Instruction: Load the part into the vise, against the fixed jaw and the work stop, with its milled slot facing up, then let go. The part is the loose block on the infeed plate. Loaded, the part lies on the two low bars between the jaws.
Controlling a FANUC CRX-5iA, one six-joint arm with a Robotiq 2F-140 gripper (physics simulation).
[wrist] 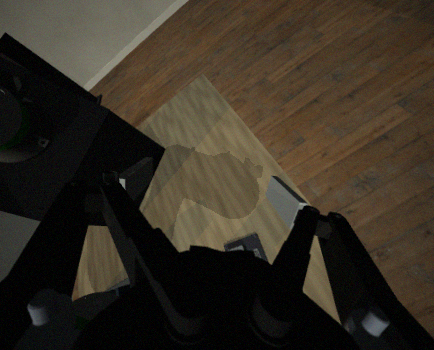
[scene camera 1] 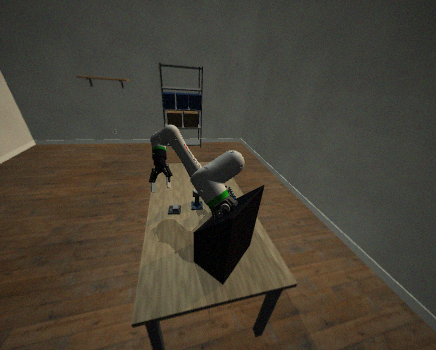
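Seen in the pictures: gripper, fingertip midpoint: (wrist: 212, 177) (scene camera 1: 160, 190); arm's base at its link origin: (wrist: 12, 129) (scene camera 1: 225, 210).
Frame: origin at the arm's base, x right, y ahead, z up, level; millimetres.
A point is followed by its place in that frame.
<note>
My gripper (scene camera 1: 161, 187) {x -423, y 221, z -76 mm} (wrist: 212, 177) {x -423, y 221, z -76 mm} is open, with its fingers wide apart and nothing between them. It hangs high above the table's left side, beyond the small fixtures in the scene view. A small dark fixture with light grey pieces on top (scene camera 1: 174, 209) {x -371, y 308, z -308 mm} (wrist: 244, 242) {x -383, y 299, z -330 mm} sits on the table; the gripper body hides part of it in the wrist view. A blue fixture (scene camera 1: 197, 205) {x -212, y 391, z -317 mm} with a dark upright piece stands to its right in the scene view. The views are too small and dark to tell which is the vise and which the infeed plate. The part and its slot cannot be made out.
The wooden table (scene camera 1: 165, 280) {x -271, y -189, z -338 mm} (wrist: 200, 105) {x -319, y -205, z -338 mm} carries a large black block-shaped stand (scene camera 1: 225, 245) {x 9, y -167, z -49 mm} (wrist: 65, 135) {x -68, y 4, z -67 mm} beside the arm's base. The arm's shadow falls on the table. A shelf rack (scene camera 1: 161, 80) with blue and tan bins stands by the back wall.
</note>
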